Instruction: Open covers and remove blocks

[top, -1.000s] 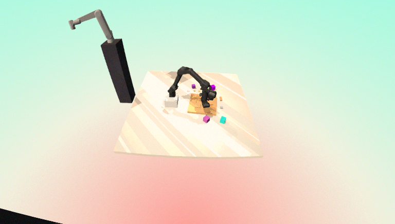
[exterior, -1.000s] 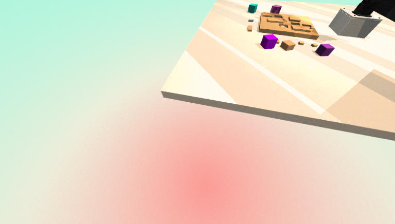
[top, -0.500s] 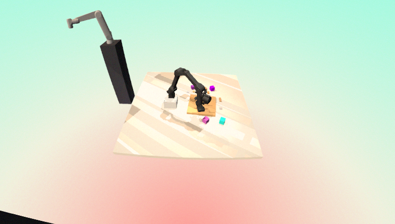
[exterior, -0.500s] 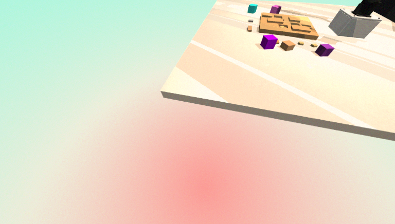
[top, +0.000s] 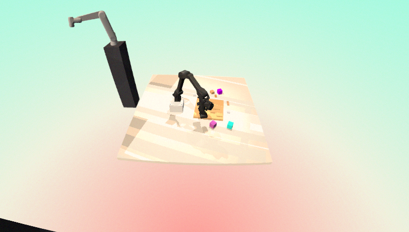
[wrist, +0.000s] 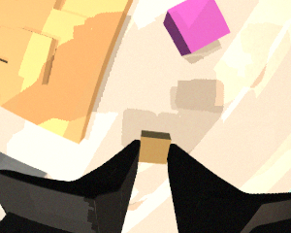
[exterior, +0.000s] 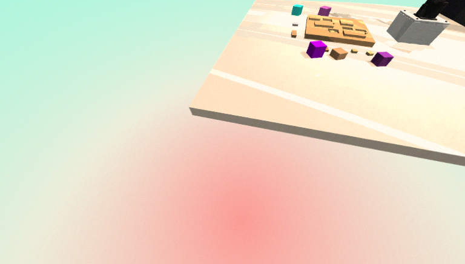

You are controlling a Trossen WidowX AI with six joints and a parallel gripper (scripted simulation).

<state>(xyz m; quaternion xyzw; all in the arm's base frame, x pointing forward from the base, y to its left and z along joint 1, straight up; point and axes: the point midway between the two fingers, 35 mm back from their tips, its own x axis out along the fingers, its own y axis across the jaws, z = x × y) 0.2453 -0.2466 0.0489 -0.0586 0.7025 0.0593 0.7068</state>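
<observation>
Now: the magenta block 110 mm ahead of my gripper tip, 90 mm below it and 20 mm to the right of it. Round my gripper tip: small grey piece: 290 mm ahead, 170 mm to the left, 110 mm below; then small orange piece: 310 mm to the left, 300 mm ahead, 100 mm below; then cyan block: 270 mm ahead, 90 mm below, 30 mm to the right.
</observation>
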